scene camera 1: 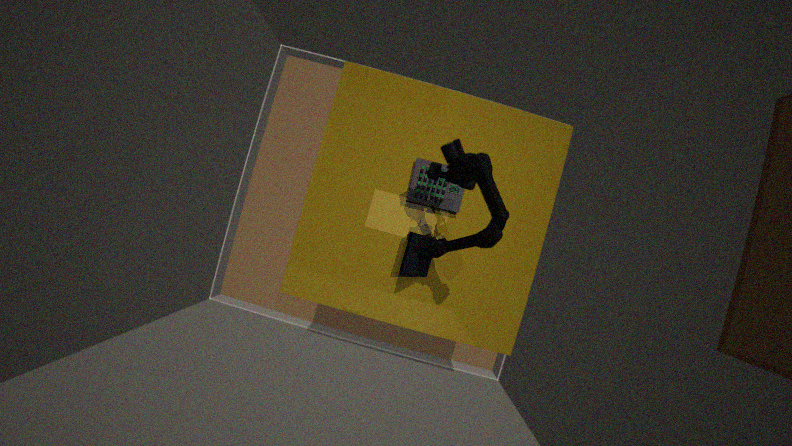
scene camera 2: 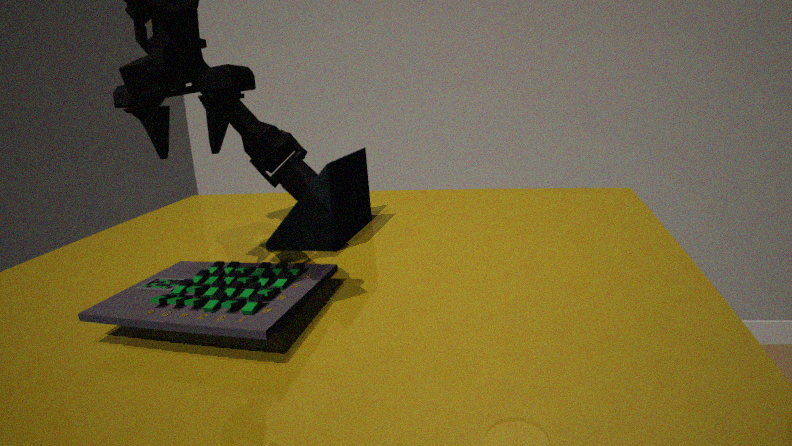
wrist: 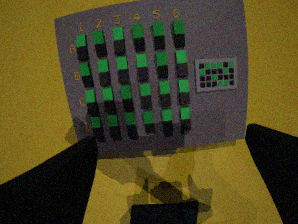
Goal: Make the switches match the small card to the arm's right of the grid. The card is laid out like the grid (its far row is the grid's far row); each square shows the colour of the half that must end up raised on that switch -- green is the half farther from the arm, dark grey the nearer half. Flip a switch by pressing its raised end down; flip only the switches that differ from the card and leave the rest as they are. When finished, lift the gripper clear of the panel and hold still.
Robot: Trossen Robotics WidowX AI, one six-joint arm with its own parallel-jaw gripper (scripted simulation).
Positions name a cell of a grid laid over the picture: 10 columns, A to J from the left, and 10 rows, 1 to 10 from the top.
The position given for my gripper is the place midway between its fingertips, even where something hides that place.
My gripper (scene camera 2: C4) is open and holds nothing.
My gripper is seen too in the wrist view (wrist: F7).
